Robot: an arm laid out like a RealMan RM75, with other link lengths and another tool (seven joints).
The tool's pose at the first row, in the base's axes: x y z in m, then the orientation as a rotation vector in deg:
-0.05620, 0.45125, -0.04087, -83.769, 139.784, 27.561
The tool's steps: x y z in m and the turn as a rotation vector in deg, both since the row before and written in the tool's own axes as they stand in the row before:
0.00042, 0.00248, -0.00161, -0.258, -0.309, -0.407
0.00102, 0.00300, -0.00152, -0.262, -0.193, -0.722
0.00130, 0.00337, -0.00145, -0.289, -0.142, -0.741
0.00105, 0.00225, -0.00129, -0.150, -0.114, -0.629
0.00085, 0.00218, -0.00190, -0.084, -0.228, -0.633
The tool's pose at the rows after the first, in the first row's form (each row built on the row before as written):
-0.05867, 0.45135, -0.03919, -84.156, 139.229, 27.998
-0.06187, 0.45120, -0.03775, -84.970, 138.492, 28.300
-0.06553, 0.45096, -0.03644, -85.842, 137.775, 28.599
-0.06806, 0.45048, -0.03535, -86.544, 137.157, 28.726
-0.07047, 0.44985, -0.03365, -87.150, 136.440, 28.840

